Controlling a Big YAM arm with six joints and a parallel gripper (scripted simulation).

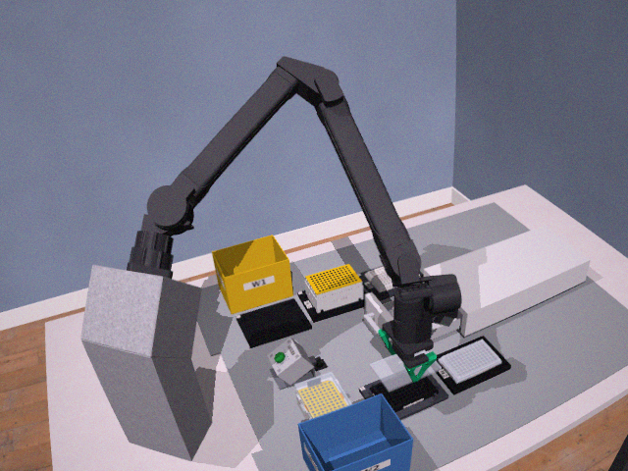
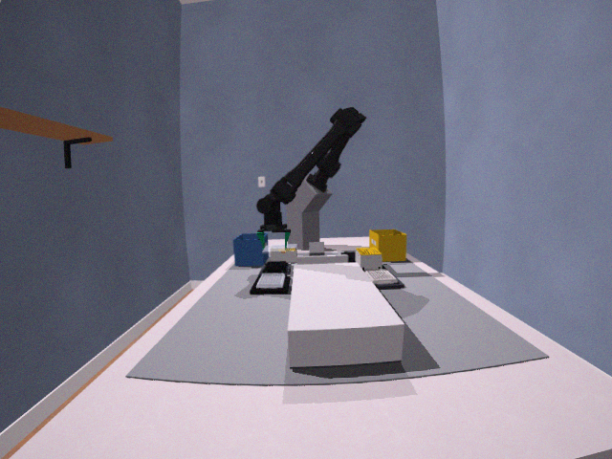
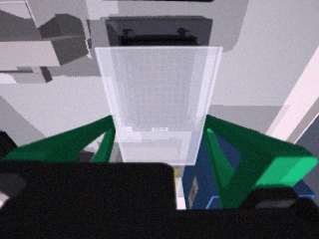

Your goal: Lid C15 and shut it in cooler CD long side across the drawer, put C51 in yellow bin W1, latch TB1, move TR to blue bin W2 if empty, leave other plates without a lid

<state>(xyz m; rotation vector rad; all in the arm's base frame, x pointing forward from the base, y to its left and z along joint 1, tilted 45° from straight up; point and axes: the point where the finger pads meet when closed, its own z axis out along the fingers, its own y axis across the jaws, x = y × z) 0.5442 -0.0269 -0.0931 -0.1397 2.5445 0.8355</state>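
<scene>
The black plate is 8 cm below my hand. Also, from my hand: blue bin W2: 17 cm to the right, 14 cm behind, 6 cm below; tip box TB1: 18 cm behind, 6 cm below, 2 cm to the right; clear plate lid: right at my hand.
</scene>
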